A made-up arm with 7 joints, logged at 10 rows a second.
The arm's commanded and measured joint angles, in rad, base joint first. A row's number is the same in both.
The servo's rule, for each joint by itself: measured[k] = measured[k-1] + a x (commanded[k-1-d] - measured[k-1]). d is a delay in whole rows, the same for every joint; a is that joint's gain. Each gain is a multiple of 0.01, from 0.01 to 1. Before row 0 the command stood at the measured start. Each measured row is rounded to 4 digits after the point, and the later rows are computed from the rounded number. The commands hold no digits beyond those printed.
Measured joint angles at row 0:
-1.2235 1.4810 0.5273 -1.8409 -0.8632 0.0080 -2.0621
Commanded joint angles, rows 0 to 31:
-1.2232 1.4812 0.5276 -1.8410 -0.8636 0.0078 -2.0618
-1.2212 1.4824 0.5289 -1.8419 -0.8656 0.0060 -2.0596
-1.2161 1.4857 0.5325 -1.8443 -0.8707 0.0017 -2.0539
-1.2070 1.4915 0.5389 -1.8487 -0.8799 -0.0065 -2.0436
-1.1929 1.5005 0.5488 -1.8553 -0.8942 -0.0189 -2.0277
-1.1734 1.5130 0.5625 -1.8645 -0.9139 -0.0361 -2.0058
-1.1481 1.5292 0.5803 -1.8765 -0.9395 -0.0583 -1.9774
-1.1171 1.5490 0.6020 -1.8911 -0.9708 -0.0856 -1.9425
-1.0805 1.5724 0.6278 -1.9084 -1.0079 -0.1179 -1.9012
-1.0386 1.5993 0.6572 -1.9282 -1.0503 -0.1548 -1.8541
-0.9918 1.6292 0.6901 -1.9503 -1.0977 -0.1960 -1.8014
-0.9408 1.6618 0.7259 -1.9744 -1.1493 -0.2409 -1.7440
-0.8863 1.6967 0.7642 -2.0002 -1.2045 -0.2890 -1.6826
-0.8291 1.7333 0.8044 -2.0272 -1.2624 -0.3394 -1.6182
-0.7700 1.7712 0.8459 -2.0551 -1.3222 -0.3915 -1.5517
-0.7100 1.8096 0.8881 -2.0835 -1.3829 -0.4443 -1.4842
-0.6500 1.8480 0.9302 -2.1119 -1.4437 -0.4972 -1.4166
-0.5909 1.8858 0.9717 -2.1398 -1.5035 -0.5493 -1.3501
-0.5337 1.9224 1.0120 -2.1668 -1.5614 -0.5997 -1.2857
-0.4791 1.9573 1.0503 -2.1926 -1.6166 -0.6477 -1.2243
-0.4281 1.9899 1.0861 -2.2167 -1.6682 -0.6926 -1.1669
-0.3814 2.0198 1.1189 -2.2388 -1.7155 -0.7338 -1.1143
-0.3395 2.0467 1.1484 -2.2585 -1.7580 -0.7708 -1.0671
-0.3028 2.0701 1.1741 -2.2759 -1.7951 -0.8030 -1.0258
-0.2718 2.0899 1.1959 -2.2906 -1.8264 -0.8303 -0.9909
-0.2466 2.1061 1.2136 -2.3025 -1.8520 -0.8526 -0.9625
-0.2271 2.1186 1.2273 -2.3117 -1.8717 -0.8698 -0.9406
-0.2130 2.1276 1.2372 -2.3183 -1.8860 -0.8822 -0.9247
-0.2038 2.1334 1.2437 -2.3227 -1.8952 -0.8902 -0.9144
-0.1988 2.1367 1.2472 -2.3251 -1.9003 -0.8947 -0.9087
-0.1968 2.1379 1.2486 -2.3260 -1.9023 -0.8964 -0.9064
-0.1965 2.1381 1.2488 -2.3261 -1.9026 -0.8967 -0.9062
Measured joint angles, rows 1 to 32:
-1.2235 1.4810 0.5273 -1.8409 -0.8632 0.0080 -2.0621
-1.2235 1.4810 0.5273 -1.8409 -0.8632 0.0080 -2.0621
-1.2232 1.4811 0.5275 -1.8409 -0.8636 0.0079 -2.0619
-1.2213 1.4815 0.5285 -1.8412 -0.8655 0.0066 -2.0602
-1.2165 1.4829 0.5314 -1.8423 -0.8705 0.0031 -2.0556
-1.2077 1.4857 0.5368 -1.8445 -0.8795 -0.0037 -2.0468
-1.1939 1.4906 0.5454 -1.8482 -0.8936 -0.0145 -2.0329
-1.1748 1.4980 0.5577 -1.8537 -0.9131 -0.0298 -2.0131
-1.1500 1.5083 0.5740 -1.8615 -0.9384 -0.0500 -1.9870
-1.1194 1.5217 0.5942 -1.8716 -0.9695 -0.0753 -1.9545
-1.0832 1.5384 0.6184 -1.8841 -1.0064 -0.1055 -1.9156
-1.0417 1.5585 0.6463 -1.8991 -1.0485 -0.1405 -1.8707
-0.9953 1.5818 0.6778 -1.9165 -1.0957 -0.1799 -1.8201
-0.9446 1.6082 0.7124 -1.9362 -1.1472 -0.2232 -1.7645
-0.8904 1.6374 0.7497 -1.9580 -1.2022 -0.2699 -1.7047
-0.8334 1.6690 0.7891 -1.9815 -1.2600 -0.3192 -1.6416
-0.7744 1.7027 0.8300 -2.0065 -1.3197 -0.3705 -1.5760
-0.7145 1.7380 0.8718 -2.0327 -1.3804 -0.4229 -1.5090
-0.6545 1.7743 0.9138 -2.0596 -1.4412 -0.4757 -1.4415
-0.5954 1.8111 0.9555 -2.0869 -1.5010 -0.5280 -1.3748
-0.5380 1.8478 0.9962 -2.1141 -1.5590 -0.5789 -1.3098
-0.4832 1.8839 1.0352 -2.1408 -1.6143 -0.6277 -1.2474
-0.4320 1.9189 1.0718 -2.1666 -1.6660 -0.6738 -1.1886
-0.3849 1.9522 1.1057 -2.1911 -1.7135 -0.7164 -1.1344
-0.3427 1.9834 1.1364 -2.2140 -1.7562 -0.7550 -1.0853
-0.3056 2.0120 1.1635 -2.2350 -1.7935 -0.7891 -1.0419
-0.2742 2.0377 1.1868 -2.2539 -1.8251 -0.8184 -1.0047
-0.2485 2.0603 1.2061 -2.2704 -1.8509 -0.8427 -0.9739
-0.2286 2.0795 1.2214 -2.2844 -1.8709 -0.8619 -0.9496
-0.2141 2.0954 1.2328 -2.2959 -1.8854 -0.8763 -0.9314
-0.2045 2.1079 1.2406 -2.3050 -1.8948 -0.8862 -0.9190
-0.1992 2.1174 1.2454 -2.3118 -1.9001 -0.8922 -0.9115
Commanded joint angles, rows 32 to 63:
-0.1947 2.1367 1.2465 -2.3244 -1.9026 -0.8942 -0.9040
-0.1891 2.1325 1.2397 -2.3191 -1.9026 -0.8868 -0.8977
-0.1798 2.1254 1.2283 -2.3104 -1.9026 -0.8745 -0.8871
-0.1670 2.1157 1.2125 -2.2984 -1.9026 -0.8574 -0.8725
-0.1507 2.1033 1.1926 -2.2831 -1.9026 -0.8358 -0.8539
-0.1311 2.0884 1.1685 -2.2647 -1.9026 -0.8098 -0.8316
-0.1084 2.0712 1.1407 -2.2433 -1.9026 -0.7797 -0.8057
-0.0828 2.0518 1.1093 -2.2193 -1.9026 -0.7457 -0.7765
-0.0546 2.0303 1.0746 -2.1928 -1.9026 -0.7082 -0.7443
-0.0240 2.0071 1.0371 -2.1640 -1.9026 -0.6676 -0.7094
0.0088 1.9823 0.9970 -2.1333 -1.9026 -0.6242 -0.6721
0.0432 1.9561 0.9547 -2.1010 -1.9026 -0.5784 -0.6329
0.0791 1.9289 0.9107 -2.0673 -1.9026 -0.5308 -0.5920
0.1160 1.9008 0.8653 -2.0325 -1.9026 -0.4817 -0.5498
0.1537 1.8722 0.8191 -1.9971 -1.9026 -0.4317 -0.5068
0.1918 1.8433 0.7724 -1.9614 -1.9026 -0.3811 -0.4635
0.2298 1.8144 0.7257 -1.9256 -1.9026 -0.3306 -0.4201
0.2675 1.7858 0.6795 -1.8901 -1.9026 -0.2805 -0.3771
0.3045 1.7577 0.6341 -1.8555 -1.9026 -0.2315 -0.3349
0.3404 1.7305 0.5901 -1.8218 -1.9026 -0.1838 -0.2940
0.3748 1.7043 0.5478 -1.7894 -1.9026 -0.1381 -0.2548
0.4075 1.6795 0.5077 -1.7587 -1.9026 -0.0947 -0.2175
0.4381 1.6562 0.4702 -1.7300 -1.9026 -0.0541 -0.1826
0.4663 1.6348 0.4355 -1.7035 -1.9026 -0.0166 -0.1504
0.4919 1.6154 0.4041 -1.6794 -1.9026 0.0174 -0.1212
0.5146 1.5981 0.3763 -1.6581 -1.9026 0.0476 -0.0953
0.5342 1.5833 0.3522 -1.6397 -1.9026 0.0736 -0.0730
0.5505 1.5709 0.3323 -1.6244 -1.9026 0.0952 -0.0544
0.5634 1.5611 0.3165 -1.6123 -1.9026 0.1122 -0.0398
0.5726 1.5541 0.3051 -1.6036 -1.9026 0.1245 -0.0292
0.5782 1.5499 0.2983 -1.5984 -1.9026 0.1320 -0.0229
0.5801 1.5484 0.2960 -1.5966 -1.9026 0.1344 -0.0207
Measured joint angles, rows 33 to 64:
-0.1970 2.1242 1.2477 -2.3166 -1.9022 -0.8952 -0.9078
-0.1965 2.1288 1.2485 -2.3198 -1.9026 -0.8963 -0.9066
-0.1948 2.1314 1.2471 -2.3214 -1.9026 -0.8948 -0.9047
-0.1895 2.1318 1.2418 -2.3206 -1.9026 -0.8891 -0.8996
-0.1805 2.1297 1.2321 -2.3171 -1.9026 -0.8787 -0.8905
-0.1679 2.1251 1.2180 -2.3107 -1.9026 -0.8636 -0.8774
-0.1519 2.1179 1.1997 -2.3013 -1.9026 -0.8439 -0.8602
-0.1326 2.1082 1.1772 -2.2889 -1.9026 -0.8197 -0.8393
-0.1101 2.0960 1.1509 -2.2734 -1.9026 -0.7913 -0.8148
-0.0847 2.0814 1.1209 -2.2550 -1.9026 -0.7589 -0.7868
-0.0567 2.0645 1.0876 -2.2339 -1.9026 -0.7229 -0.7558
-0.0263 2.0456 1.0512 -2.2101 -1.9026 -0.6836 -0.7219
0.0063 2.0247 1.0122 -2.1840 -1.9026 -0.6414 -0.6855
0.0406 2.0021 0.9708 -2.1558 -1.9026 -0.5967 -0.6471
0.0764 1.9779 0.9275 -2.1257 -1.9026 -0.5499 -0.6069
0.1132 1.9525 0.8827 -2.0940 -1.9026 -0.5015 -0.5652
0.1509 1.9260 0.8369 -2.0611 -1.9026 -0.4519 -0.5226
0.1889 1.8987 0.7905 -2.0272 -1.9026 -0.4016 -0.4795
0.2269 1.8709 0.7438 -1.9927 -1.9026 -0.3512 -0.4361
0.2647 1.8428 0.6975 -1.9578 -1.9026 -0.3010 -0.3930
0.3017 1.8147 0.6519 -1.9230 -1.9026 -0.2517 -0.3506
0.3377 1.7869 0.6074 -1.8886 -1.9026 -0.2035 -0.3093
0.3722 1.7596 0.5645 -1.8549 -1.9026 -0.1571 -0.2695
0.4050 1.7332 0.5236 -1.8222 -1.9026 -0.1128 -0.2315
0.4358 1.7078 0.4852 -1.7909 -1.9026 -0.0711 -0.1958
0.4642 1.6837 0.4494 -1.7612 -1.9026 -0.0324 -0.1627
0.4900 1.6612 0.4168 -1.7334 -1.9026 0.0030 -0.1324
0.5129 1.6404 0.3876 -1.7078 -1.9026 0.0347 -0.1053
0.5327 1.6216 0.3621 -1.6846 -1.9026 0.0623 -0.0817
0.5493 1.6049 0.3406 -1.6641 -1.9026 0.0857 -0.0618
0.5624 1.5904 0.3232 -1.6465 -1.9026 0.1045 -0.0457
0.5719 1.5784 0.3102 -1.6319 -1.9026 0.1187 -0.0337

